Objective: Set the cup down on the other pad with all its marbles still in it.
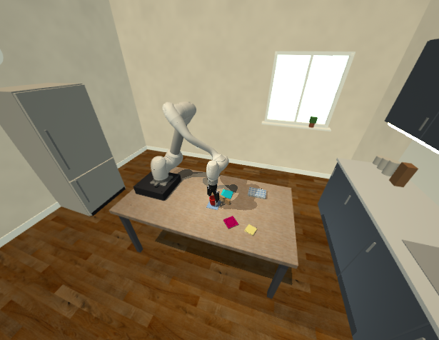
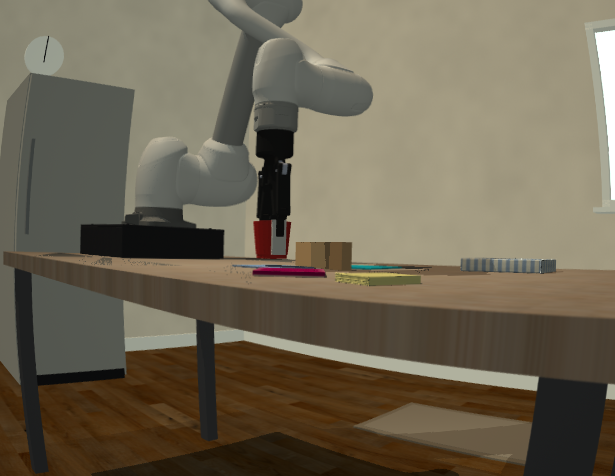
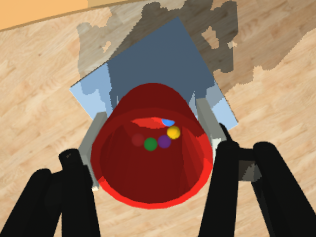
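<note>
The teal pad lies 180 mm to the left of my hand, 100 mm ahead of it and 60 mm below it. Also, from my hand: light blue pad: 60 mm below; wooden rail: 90 mm to the left, 50 mm ahead, 40 mm below; red cup: 20 mm below.
</note>
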